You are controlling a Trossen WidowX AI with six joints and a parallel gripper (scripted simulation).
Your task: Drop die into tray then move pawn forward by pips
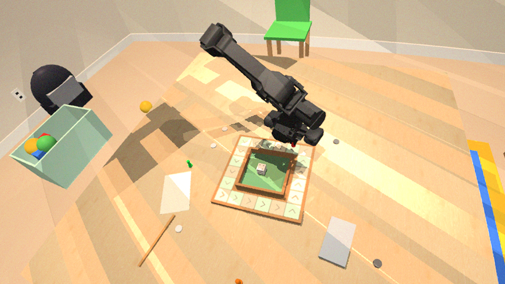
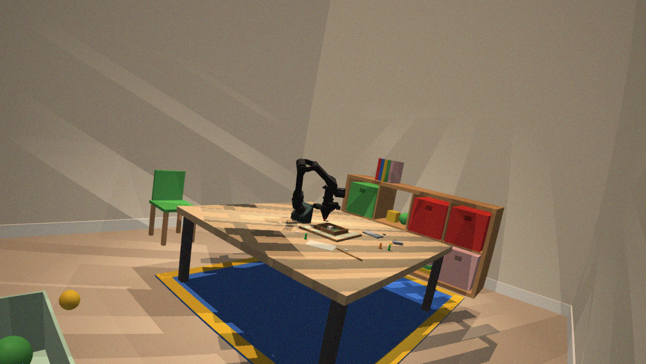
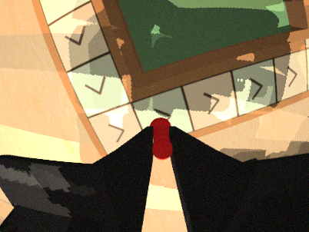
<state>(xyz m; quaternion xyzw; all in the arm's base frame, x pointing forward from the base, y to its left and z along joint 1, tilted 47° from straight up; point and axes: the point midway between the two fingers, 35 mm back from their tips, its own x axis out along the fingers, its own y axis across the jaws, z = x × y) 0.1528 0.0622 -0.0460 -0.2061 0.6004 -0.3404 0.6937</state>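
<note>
Right now the green dice tray is 120 mm ahead of my gripper tip, 60 mm to the right of it and 40 mm below it. Round my gripper tip: grey card (250 mm ahead, 210 mm to the left, 40 mm below); then white die (120 mm ahead, 70 mm to the right, 20 mm below); then red pawn (right at my gripper tip).
</note>
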